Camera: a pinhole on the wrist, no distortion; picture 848 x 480 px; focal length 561.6 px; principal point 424.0 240.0 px. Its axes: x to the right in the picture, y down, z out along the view. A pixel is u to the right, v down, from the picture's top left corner.
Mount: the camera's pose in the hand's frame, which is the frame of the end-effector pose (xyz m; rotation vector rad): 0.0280 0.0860 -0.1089 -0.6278 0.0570 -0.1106
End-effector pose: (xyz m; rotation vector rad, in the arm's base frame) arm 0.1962 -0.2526 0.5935 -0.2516 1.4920 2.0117
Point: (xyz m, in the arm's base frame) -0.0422 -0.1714 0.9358
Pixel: 395 388
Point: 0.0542 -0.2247 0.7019
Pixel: 523 176
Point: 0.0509 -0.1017 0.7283
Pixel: 551 59
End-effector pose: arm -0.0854 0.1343 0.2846 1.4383 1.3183 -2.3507
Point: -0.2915 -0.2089 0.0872
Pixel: 534 79
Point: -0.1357 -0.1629 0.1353
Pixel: 402 155
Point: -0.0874 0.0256 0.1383
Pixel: 538 137
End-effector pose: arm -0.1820 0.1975 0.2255 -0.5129 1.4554 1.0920
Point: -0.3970 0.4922 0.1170
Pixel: 730 304
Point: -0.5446 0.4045 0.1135
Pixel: outside the picture
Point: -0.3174 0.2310 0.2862
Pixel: 86 250
